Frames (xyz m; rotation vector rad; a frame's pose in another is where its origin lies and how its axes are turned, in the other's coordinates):
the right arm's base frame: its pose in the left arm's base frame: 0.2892 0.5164 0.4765 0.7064 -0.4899 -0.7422
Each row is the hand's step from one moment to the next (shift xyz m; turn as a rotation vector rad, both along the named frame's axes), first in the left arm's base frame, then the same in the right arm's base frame.
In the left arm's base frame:
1: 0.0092 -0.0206 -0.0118 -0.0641 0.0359 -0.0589
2: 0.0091 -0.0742 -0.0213 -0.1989 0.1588 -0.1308
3: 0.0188 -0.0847 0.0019 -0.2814 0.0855 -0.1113
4: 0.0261 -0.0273 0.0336 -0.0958 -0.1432 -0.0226
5: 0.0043 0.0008 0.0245 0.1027 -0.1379 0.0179
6: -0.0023 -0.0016 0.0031 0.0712 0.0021 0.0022
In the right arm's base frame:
1: 0.0195 -0.0155 -0.0054 -0.0774 -0.0519 -0.0136
2: 0.0580 -0.0508 0.0098 -0.2675 -0.0981 -0.0265
3: 0.0758 -0.0352 0.0235 -0.2629 -0.1588 0.0676
4: 0.0425 0.0214 0.0171 0.0417 -0.1341 0.1023
5: 0.0060 0.0201 0.0134 0.1722 -0.0150 0.0029
6: 0.0002 0.0004 0.0042 0.0447 0.0339 -0.0440

